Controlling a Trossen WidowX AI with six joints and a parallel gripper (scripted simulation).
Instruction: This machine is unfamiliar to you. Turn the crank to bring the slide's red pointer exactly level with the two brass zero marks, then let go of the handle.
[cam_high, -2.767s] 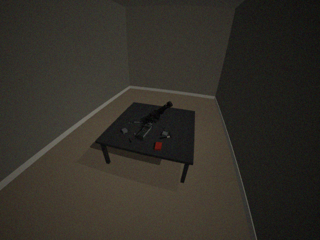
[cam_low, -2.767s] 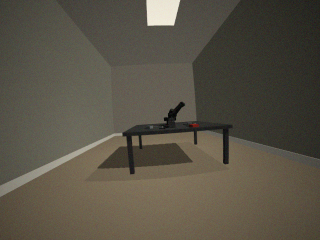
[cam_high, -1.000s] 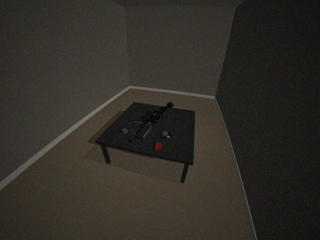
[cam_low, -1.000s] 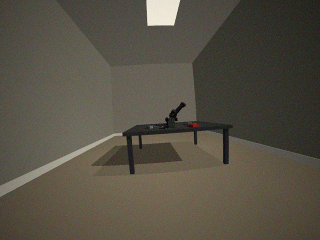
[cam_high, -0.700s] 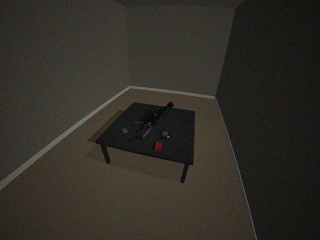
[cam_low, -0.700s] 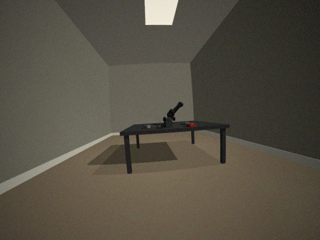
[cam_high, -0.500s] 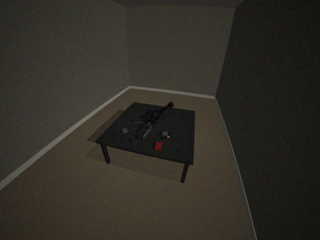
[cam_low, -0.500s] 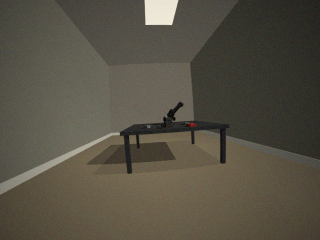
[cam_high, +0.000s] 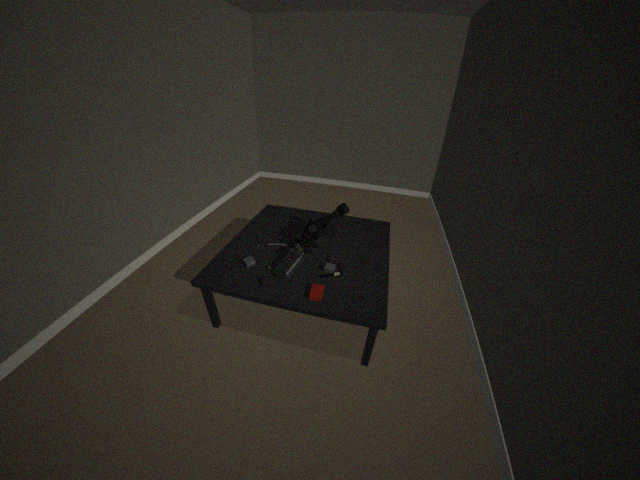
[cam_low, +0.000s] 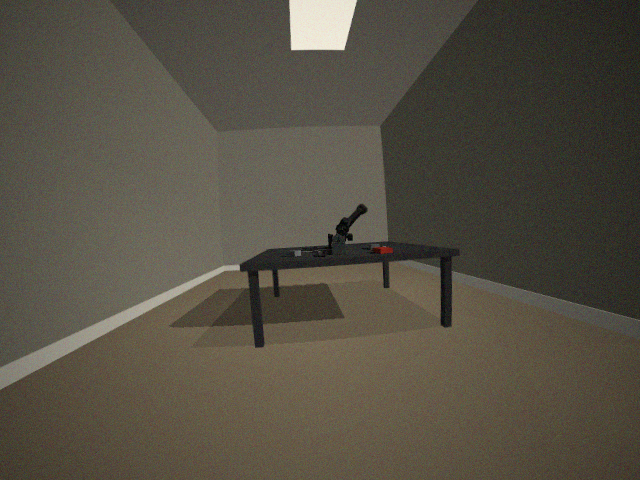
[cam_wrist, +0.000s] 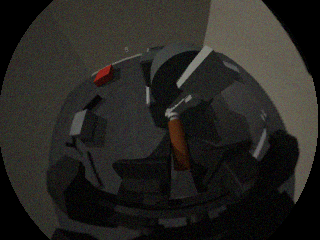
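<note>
The red pointer is 120 mm ahead of my gripper tip, 50 mm to the right of it and 40 mm above it. Round my gripper tip: crank handle 30 mm above, 20 mm behind.
</note>
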